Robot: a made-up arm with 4 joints. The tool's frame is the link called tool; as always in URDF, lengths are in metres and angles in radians.
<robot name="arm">
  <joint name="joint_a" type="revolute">
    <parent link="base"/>
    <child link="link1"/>
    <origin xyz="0 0 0.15" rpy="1.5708 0 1.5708"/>
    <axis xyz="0 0 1"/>
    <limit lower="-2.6" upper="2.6"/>
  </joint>
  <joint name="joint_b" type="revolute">
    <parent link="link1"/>
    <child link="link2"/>
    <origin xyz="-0.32 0.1 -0.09" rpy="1.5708 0 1.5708"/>
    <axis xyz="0 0 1"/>
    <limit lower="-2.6" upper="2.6"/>
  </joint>
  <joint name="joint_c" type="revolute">
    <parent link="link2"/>
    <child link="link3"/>
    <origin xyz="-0.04 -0.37 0.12" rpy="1.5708 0 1.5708"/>
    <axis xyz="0 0 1"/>
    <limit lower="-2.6" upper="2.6"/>
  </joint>
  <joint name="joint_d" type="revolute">
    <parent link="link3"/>
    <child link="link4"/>
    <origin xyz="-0.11 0.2 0.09" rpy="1.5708 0 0"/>
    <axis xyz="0 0 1"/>
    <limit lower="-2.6" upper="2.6"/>
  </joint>
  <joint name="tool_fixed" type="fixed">
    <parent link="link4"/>
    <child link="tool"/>
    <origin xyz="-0.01 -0.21 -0.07" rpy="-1.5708 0 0"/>
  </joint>
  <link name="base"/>
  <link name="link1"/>
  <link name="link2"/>
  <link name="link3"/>
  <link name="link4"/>
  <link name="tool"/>
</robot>
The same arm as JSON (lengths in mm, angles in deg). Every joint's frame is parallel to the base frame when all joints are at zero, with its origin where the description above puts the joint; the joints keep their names.
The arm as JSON. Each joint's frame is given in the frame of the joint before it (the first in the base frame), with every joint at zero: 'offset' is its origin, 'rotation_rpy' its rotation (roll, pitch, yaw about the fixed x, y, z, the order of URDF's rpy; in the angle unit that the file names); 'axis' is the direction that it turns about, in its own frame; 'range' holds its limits. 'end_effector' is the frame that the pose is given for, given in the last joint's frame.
{"length_unit": "mm", "angle_unit": "deg", "chain": [{"id": "joint_a", "offset": [0.0, 0.0, 150.0], "rotation_rpy": [0.0, 0.0, 0.0], "axis": "+x", "range": [-148.97, 148.97]}, {"id": "joint_b", "offset": [-90.0, -320.0, 100.0], "rotation_rpy": [0.0, 0.0, 0.0], "axis": "+y", "range": [-148.97, 148.97]}, {"id": "joint_c", "offset": [-370.0, 120.0, -40.0], "rotation_rpy": [0.0, 0.0, 0.0], "axis": "+z", "range": [-148.97, 148.97]}, {"id": "joint_d", "offset": [-110.0, 200.0, 90.0], "rotation_rpy": [0.0, 0.0, 0.0], "axis": "-y", "range": [-148.97, 148.97]}], "end_effector": {"offset": [-10.0, 70.0, -210.0], "rotation_rpy": [0.0, 0.0, 0.0]}}
